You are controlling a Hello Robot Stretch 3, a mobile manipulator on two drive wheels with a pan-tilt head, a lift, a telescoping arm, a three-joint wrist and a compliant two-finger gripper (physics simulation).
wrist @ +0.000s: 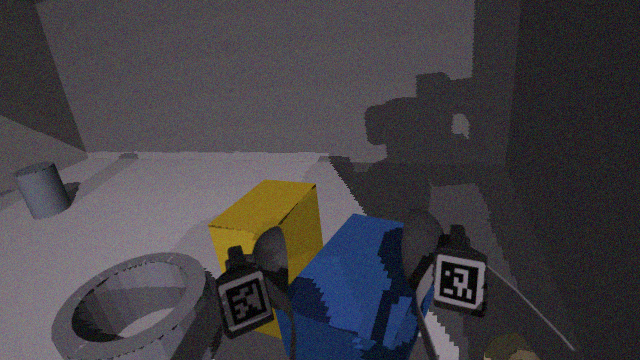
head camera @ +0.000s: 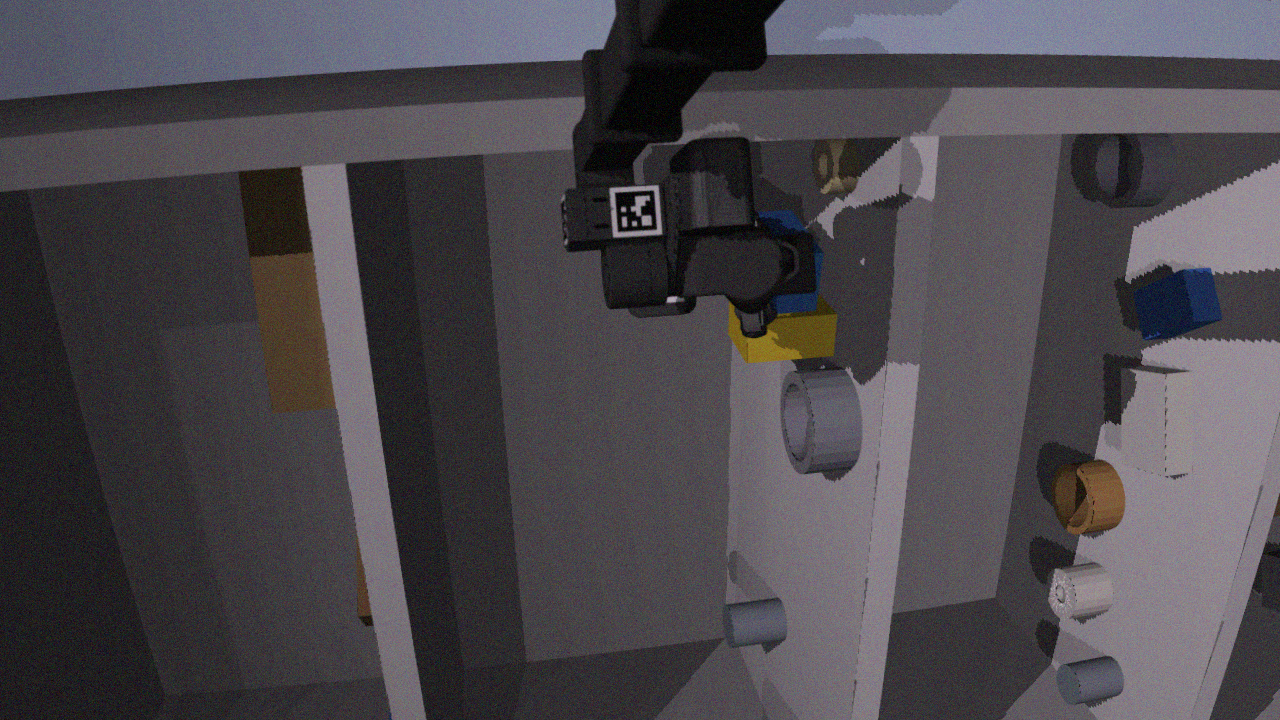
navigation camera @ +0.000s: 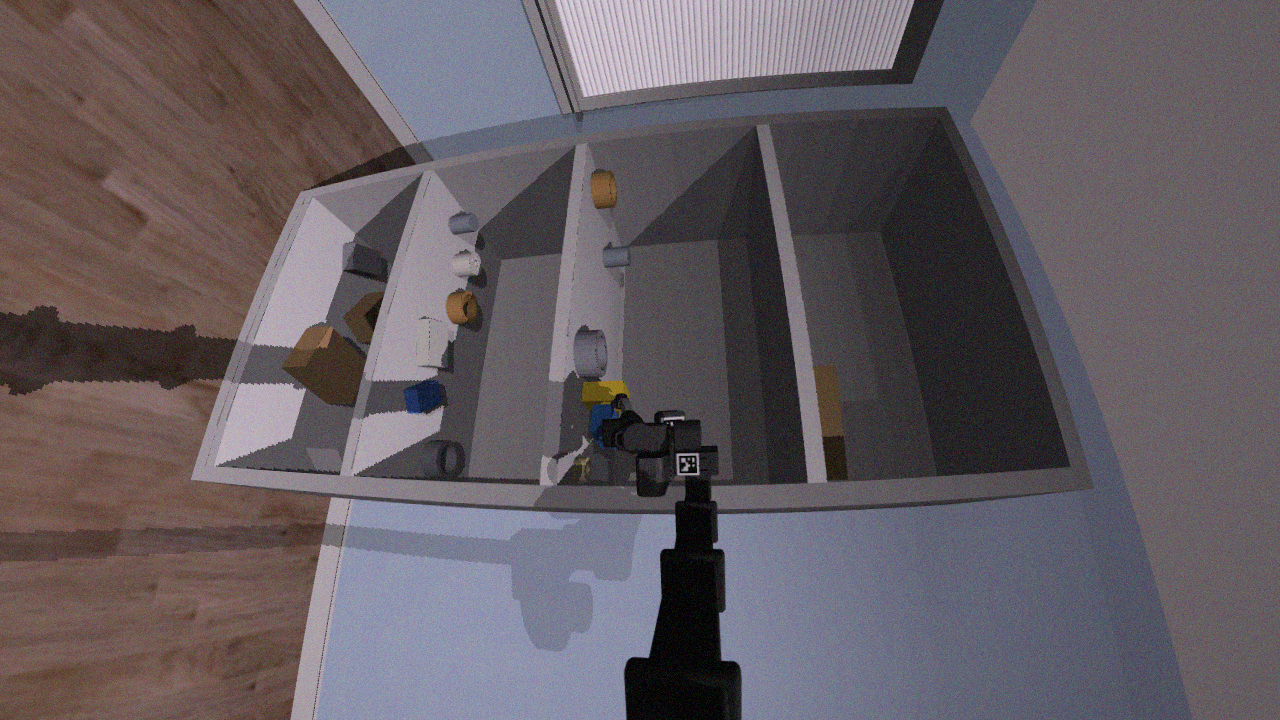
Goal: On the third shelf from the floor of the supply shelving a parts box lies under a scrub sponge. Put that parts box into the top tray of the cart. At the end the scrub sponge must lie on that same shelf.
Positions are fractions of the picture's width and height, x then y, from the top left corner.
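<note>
My gripper (head camera: 0.59, 0.38) is in my sight, and the wrist view shows my gripper (wrist: 0.55, 0.68) too. I see a yellow scrub sponge (head camera: 0.63, 0.46) as well. That same yellow scrub sponge (wrist: 0.46, 0.57) is visible from the wrist, and the navigation camera view also shows the yellow scrub sponge (navigation camera: 0.47, 0.55). Then there is a supply shelving (wrist: 0.80, 0.35).
</note>
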